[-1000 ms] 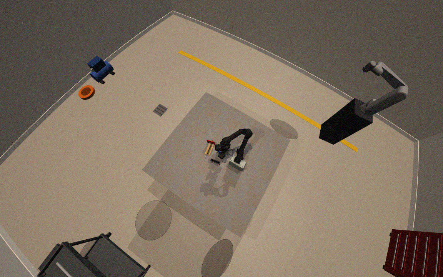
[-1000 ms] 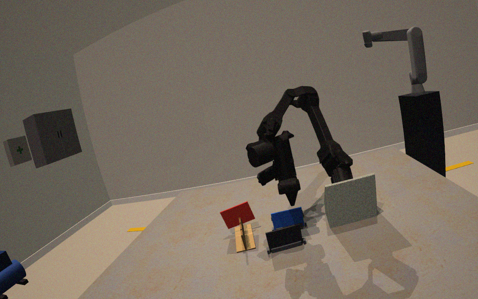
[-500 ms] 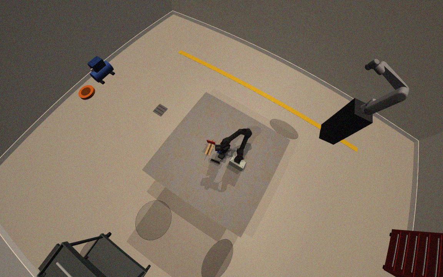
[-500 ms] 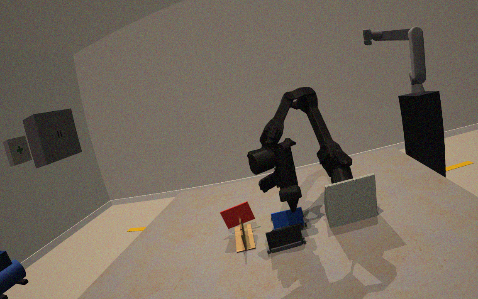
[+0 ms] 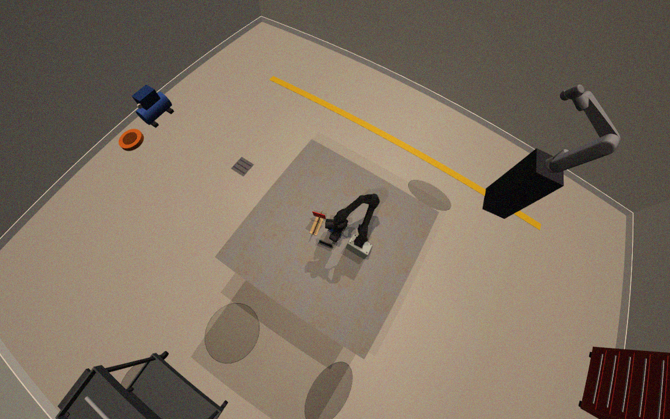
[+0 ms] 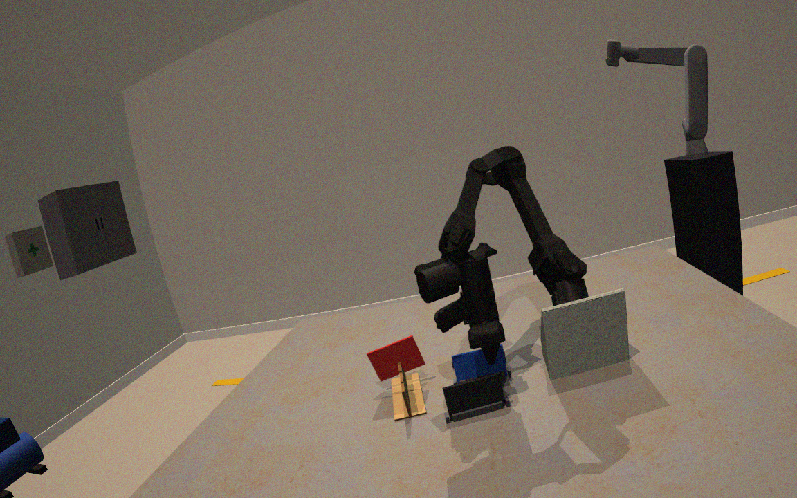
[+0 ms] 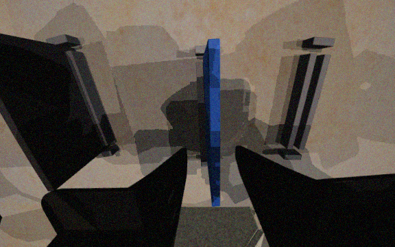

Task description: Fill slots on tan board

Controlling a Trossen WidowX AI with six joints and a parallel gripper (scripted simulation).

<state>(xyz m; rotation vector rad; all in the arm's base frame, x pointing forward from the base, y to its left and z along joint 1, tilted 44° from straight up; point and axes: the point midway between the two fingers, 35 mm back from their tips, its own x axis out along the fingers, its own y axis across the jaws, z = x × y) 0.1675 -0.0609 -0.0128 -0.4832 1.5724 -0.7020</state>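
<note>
My gripper tip is now 20 mm short of the blue board and 20 mm above it. From my gripper tip the other things lie so: tan board (180 mm ahead, 20 mm below, 10 mm to the right); red board (180 mm ahead, 60 mm to the right, 10 mm above); black board (110 mm to the left, 50 mm ahead, 20 mm below).
</note>
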